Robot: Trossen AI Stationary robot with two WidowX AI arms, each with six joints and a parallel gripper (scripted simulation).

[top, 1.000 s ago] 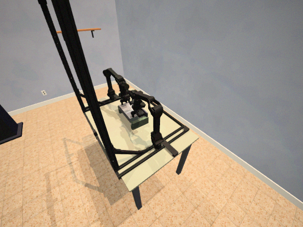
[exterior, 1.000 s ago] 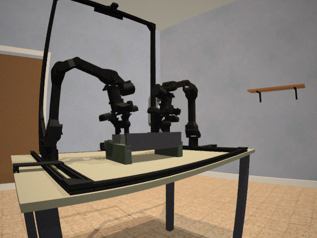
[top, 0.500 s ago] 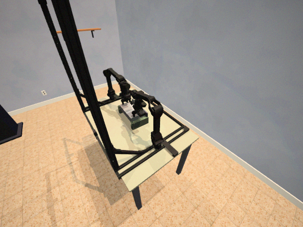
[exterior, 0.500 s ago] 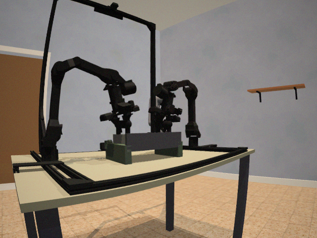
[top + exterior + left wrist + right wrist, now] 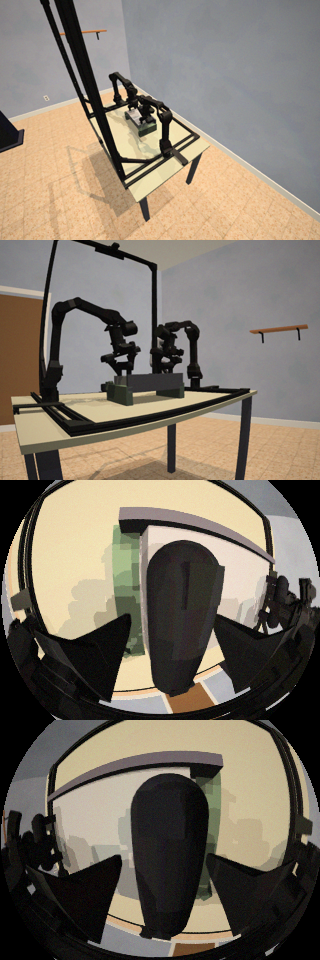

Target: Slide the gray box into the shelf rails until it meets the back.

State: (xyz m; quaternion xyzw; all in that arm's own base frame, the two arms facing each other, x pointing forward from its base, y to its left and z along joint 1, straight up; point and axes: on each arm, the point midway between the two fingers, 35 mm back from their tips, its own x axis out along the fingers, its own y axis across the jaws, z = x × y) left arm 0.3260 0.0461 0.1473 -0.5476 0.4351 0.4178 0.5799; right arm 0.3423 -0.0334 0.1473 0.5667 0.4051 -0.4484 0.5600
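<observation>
My left hand is 120 mm to the left of the gray box, 50 mm above it and 10 mm past it. From my left hand the other things lie so: gray back plate: 130 mm to the right, 80 mm below, 80 mm ahead.
My right hand is 120 mm to the right of the gray box, 50 mm above it and 10 mm short of it. From my right hand the other things lie so: gray back plate: 120 mm to the left, 90 mm ahead, 80 mm below.
</observation>
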